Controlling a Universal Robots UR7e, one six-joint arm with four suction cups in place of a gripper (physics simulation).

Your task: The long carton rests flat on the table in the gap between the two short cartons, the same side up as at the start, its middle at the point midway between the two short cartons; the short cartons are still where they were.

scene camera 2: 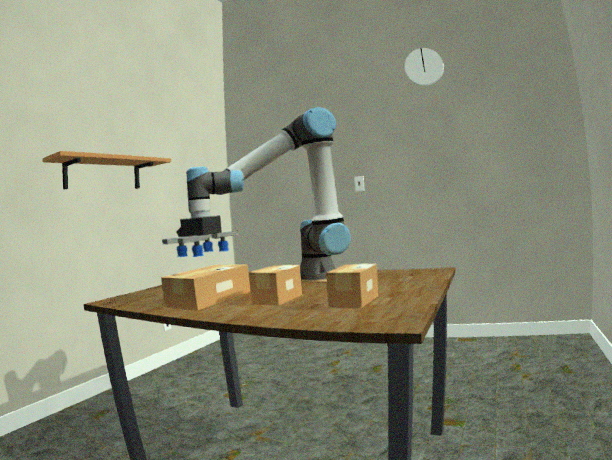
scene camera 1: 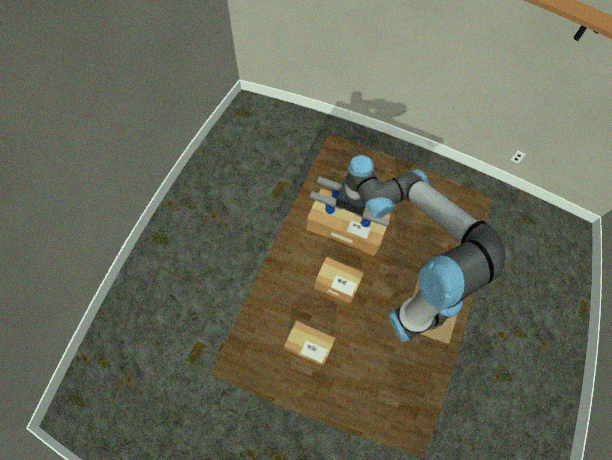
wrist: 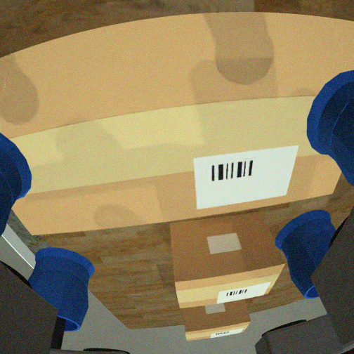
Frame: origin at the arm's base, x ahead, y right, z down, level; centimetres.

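Seen in the pictures: hand, its tool point: (scene camera 2: 203,253); arm's base, origin of its link: (scene camera 2: 317,276).
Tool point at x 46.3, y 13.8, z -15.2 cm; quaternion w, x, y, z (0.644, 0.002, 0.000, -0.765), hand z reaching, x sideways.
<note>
Offsets run from my tool point to a thing's top centre. Level surfaces: height alone.
The long carton @[dz +5.9, dx -0.3, dy +0.1 cm] (scene camera 1: 345,225) (scene camera 2: 205,290) (wrist: 150,145) lies flat with its barcode label up, at one end of the row. One short carton @[dz +5.9, dx -9.3, dy -23.0 cm] (scene camera 1: 325,278) (scene camera 2: 265,289) (wrist: 215,262) stands beside it, and the other short carton @[dz +5.9, dx -12.9, dy -48.9 cm] (scene camera 1: 301,339) (scene camera 2: 345,288) (wrist: 200,320) stands beyond that, with a gap of bare table between the two short ones. My gripper (scene camera 1: 350,208) (scene camera 2: 203,248) is open, its four blue cups level above the long carton and clear of its top. Nothing hangs from the cups. The arm hides part of the long carton's back edge in scene camera 1.
The wooden table @[dz +15.9 cm] (scene camera 1: 390,380) (scene camera 2: 400,295) carries all three cartons. The arm's base stands on a light board (scene camera 1: 442,334) at the table's side. A wall shelf (scene camera 1: 575,15) (scene camera 2: 107,159) hangs on the wall behind the long carton's end.
</note>
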